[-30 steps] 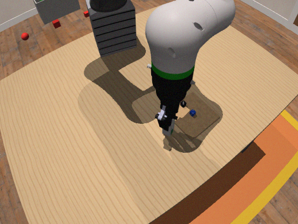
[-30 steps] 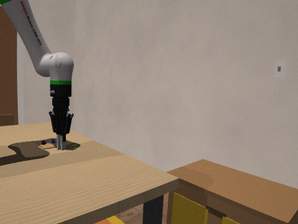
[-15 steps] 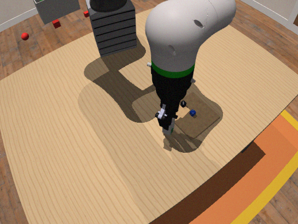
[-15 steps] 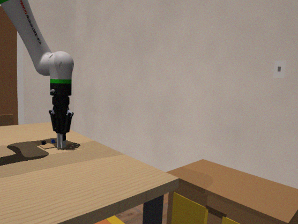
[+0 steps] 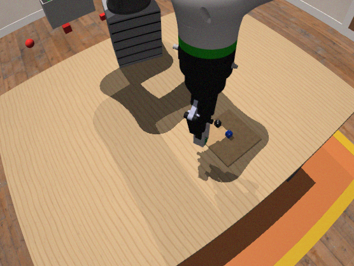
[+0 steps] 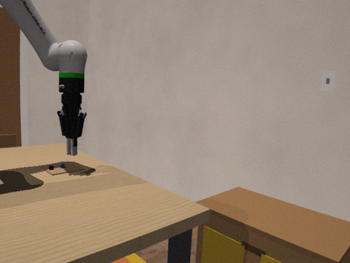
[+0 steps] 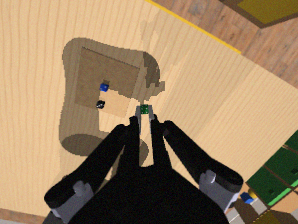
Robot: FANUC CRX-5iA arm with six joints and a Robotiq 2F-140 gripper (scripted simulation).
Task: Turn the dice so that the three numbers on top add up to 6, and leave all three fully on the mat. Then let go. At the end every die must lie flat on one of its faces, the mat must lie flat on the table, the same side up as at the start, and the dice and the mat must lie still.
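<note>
My hand is 110 mm to the right of the blue die, 100 mm above it and 10 mm past it. The rest, counted from my hand: green die (30 mm below, 10 mm ahead); tan mat (110 mm to the left, 110 mm below, 10 mm behind); black die (100 mm to the left, 100 mm below, 50 mm behind).
</note>
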